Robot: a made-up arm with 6 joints.
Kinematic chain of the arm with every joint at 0, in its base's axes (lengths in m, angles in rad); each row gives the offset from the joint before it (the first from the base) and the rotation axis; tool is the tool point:
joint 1: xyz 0 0 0.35 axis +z
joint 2: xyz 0.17 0 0 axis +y
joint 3: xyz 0 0 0.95 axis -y
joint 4: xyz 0 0 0.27 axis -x
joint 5: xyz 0.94 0 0 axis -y
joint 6: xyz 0.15 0 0 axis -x
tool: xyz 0 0 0
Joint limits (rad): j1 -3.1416..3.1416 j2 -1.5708..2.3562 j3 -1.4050..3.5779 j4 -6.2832..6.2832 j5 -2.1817..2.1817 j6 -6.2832..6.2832
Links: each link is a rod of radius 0.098 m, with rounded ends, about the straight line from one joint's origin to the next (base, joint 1, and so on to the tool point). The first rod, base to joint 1, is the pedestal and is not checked.
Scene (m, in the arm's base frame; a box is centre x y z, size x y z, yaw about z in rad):
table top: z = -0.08
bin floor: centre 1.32 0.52 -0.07 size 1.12 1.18 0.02 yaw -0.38
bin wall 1: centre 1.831 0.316 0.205 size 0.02 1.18 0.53 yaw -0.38
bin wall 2: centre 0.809 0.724 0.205 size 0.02 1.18 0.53 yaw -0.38
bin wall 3: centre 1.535 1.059 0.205 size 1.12 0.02 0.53 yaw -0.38
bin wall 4: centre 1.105 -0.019 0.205 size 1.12 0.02 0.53 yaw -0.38
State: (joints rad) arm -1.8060 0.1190 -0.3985 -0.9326 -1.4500 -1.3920
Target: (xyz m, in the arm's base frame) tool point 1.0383 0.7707 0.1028
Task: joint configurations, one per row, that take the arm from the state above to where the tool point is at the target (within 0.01 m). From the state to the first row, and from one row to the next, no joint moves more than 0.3 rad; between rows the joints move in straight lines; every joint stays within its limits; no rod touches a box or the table.
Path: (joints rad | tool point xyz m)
1: -1.5370 -0.0292 -0.1844 -1.0339 -1.6329 -1.3989 | 0.1655 -1.0867 1.3468
2: -1.2679 -0.1774 0.0297 -1.1352 -1.8159 -1.4058 | 0.3776 -0.7660 1.6750
3: -0.9989 -0.3256 0.2438 -1.2365 -1.9988 -1.4126 | 0.3703 -0.3372 1.9130
4: -0.7298 -0.4738 0.4579 -1.3378 -2.1817 -1.4195 | 0.1184 0.0545 2.0249
5: -0.4762 -0.2144 0.2641 -1.2837 -2.0234 -1.4140 | 0.6257 -0.1772 1.8866
6: -0.2225 0.0449 0.0703 -1.2296 -1.8651 -1.4085 | 1.1059 -0.1115 1.5437
7: 0.0311 0.3042 -0.1235 -1.1755 -1.7067 -1.4030 | 1.3747 0.1800 1.0685
8: 0.2848 0.5635 -0.3173 -1.1213 -1.5484 -1.3975 | 1.3401 0.5331 0.5559
9: 0.5384 0.8229 -0.5111 -1.0672 -1.3901 -1.3920 | 1.0383 0.7706 0.1028

